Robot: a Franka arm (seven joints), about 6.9 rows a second.
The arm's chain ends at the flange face. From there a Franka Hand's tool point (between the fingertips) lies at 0.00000 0.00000 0.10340 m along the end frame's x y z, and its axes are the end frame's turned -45 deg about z.
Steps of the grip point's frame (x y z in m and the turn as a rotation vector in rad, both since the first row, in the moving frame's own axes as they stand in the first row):
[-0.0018, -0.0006, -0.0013, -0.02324, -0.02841, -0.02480]
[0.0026, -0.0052, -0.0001, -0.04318, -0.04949, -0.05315]
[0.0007, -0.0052, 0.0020, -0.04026, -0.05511, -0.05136]
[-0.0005, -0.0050, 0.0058, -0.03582, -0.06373, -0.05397]
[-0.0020, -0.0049, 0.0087, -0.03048, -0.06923, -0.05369]
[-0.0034, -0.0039, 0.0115, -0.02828, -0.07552, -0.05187]
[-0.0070, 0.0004, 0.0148, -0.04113, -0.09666, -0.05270]
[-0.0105, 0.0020, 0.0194, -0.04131, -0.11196, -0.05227]
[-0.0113, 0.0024, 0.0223, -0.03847, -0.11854, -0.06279]
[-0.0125, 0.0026, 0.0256, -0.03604, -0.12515, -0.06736]
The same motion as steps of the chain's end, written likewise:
[-0.0014, -0.0029, -0.0012, -0.03652, -0.00366, -0.02480]
[-0.0016, -0.0123, 0.0001, -0.06553, -0.00446, -0.05315]
[-0.0023, -0.0112, 0.0022, -0.06744, -0.01050, -0.05136]
[-0.0020, -0.0105, 0.0061, -0.07039, -0.01974, -0.05397]
[-0.0022, -0.0094, 0.0090, -0.07051, -0.02740, -0.05369]
[-0.0019, -0.0080, 0.0118, -0.07340, -0.03340, -0.05187]
[-0.0009, -0.0049, 0.0154, -0.09743, -0.03927, -0.05270]
[-0.0012, -0.0025, 0.0201, -0.10838, -0.04996, -0.05227]
[-0.0008, -0.0019, 0.0231, -0.11102, -0.05662, -0.06279]
[-0.0009, -0.0013, 0.0265, -0.11398, -0.06301, -0.06736]

